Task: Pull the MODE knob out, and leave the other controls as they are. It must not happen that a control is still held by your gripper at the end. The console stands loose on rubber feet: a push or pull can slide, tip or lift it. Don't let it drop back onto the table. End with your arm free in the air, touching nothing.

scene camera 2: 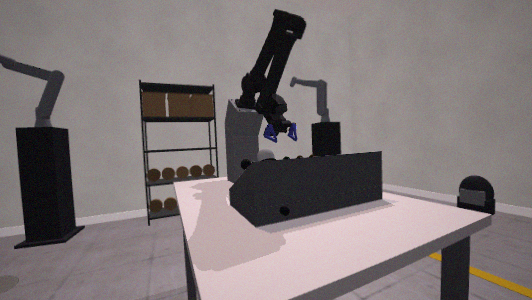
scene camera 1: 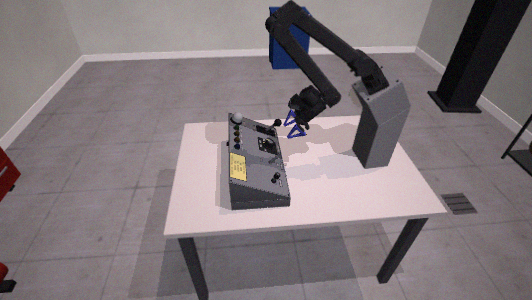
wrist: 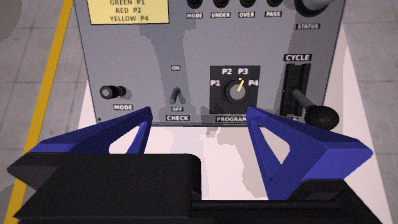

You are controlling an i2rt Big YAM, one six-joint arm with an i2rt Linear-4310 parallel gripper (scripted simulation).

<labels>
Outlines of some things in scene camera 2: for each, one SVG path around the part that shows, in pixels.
A grey console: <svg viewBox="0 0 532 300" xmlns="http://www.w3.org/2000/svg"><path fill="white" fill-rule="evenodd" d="M229 189L230 205L255 227L383 199L382 151L329 156L322 154L317 157L310 155L305 158L297 156L297 158L293 159L284 157L281 160L276 160L272 150L263 148L257 154L258 161L251 163L248 159L242 160L241 167L245 171Z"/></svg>
</labels>
